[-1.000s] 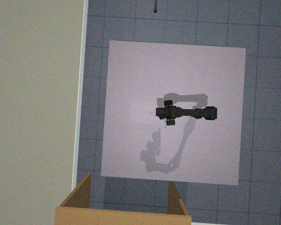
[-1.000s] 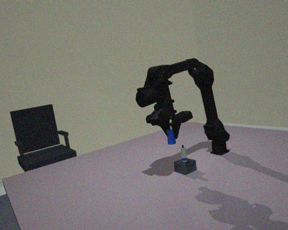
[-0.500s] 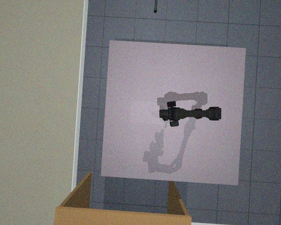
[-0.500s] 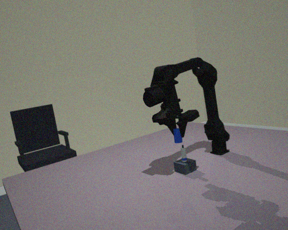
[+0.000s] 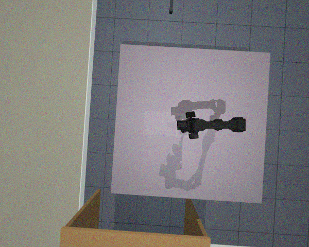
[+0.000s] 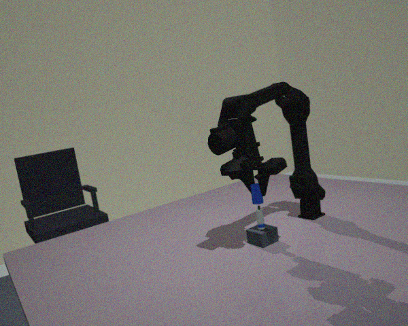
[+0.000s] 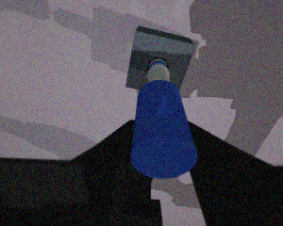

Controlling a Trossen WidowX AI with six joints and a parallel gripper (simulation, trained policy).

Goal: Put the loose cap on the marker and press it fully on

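Right now my gripper tip is 10 mm short of the dark holder block and 110 mm above it. Also, from my gripper tip: blue cap: 10 mm ahead, 10 mm above.
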